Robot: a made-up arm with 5 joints. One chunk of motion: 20 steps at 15 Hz.
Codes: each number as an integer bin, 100 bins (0 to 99) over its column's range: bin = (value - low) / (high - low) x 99, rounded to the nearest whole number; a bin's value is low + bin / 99 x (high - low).
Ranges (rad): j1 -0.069..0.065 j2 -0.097..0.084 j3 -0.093..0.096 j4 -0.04..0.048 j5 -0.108..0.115
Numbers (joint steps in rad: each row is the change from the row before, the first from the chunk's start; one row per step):
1: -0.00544 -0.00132 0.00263 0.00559 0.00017
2: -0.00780 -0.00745 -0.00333 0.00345 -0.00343
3: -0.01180 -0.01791 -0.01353 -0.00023 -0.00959
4: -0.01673 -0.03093 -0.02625 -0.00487 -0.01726
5: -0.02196 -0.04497 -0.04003 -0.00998 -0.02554
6: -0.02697 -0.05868 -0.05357 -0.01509 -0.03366
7: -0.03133 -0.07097 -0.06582 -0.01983 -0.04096
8: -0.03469 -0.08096 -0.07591 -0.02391 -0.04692
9: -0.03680 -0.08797 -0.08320 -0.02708 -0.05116
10: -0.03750 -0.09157 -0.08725 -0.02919 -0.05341
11: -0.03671 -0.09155 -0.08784 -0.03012 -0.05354
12: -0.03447 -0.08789 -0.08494 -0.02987 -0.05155
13: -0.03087 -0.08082 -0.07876 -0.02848 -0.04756
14: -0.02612 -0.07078 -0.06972 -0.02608 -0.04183
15: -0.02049 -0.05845 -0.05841 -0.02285 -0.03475
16: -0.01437 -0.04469 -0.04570 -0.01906 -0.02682
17: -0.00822 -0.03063 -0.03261 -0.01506 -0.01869
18: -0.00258 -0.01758 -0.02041 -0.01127 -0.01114
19: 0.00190 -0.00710 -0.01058 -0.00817 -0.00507
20: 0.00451 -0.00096 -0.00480 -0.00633 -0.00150
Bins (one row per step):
1: 47 52 50 51 48
2: 45 49 47 49 46
3: 42 43 42 45 44
4: 39 36 35 40 40
5: 35 28 28 34 37
6: 31 21 21 28 33
7: 28 14 14 23 30
8: 25 9 9 18 27
9: 24 5 5 15 25
10: 23 3 3 12 24
11: 24 3 3 11 24
12: 26 5 4 11 25
13: 28 9 7 13 27
14: 32 14 12 16 29
15: 36 21 18 19 33
16: 40 29 25 24 36
17: 45 36 32 28 40
18: 49 43 38 32 43
19: 52 49 43 36 46
20: 54 53 46 38 47

